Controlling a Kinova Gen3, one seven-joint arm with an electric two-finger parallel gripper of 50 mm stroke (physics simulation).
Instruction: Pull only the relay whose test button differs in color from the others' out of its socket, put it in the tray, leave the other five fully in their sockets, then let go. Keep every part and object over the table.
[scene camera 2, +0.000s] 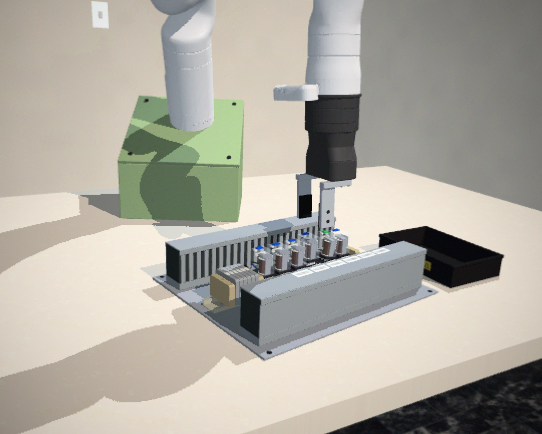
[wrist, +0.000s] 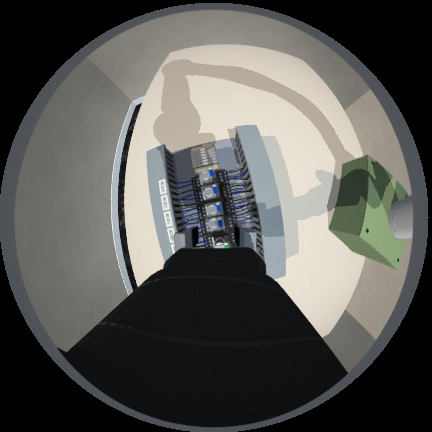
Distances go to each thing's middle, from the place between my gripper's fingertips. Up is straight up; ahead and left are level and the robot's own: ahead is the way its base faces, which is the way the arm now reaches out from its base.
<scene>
The grey mounting plate (scene camera 2: 228, 320) lies 90 mm below my hand and 30 mm to the right of it.
</scene>
